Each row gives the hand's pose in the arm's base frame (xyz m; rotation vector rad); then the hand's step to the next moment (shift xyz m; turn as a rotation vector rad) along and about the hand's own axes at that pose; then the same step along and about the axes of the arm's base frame.
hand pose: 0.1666 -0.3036 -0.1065 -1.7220 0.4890 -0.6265
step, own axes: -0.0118 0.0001 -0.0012 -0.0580 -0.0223 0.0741
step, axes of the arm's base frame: -0.0098 0.0064 -0.0017 0.0028 0.0967 -0.0001
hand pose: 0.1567 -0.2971 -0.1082 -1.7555 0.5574 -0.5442
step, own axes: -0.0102 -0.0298 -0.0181 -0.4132 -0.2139 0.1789
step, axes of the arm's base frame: -0.0165 -0.0004 0.0324 -0.1917 0.4401 0.1342
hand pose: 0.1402 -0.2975 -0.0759 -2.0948 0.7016 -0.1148
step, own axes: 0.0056 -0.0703 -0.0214 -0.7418 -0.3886 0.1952
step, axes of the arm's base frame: 0.0284 0.0122 0.0669 -0.3840 0.6999 0.3194
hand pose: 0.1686 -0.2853 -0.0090 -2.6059 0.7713 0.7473
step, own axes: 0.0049 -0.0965 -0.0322 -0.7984 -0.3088 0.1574
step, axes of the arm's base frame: 0.0718 0.0614 0.0380 -0.4559 0.6426 0.3700
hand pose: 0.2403 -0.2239 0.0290 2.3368 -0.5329 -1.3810
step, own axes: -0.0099 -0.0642 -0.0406 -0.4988 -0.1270 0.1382
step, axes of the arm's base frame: 0.0399 0.0651 -0.0062 -0.3287 0.3399 0.2459
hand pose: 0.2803 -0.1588 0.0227 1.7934 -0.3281 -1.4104
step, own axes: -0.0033 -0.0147 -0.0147 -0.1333 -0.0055 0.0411
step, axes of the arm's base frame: 0.0082 0.0178 -0.0077 -0.0839 0.0709 0.0861
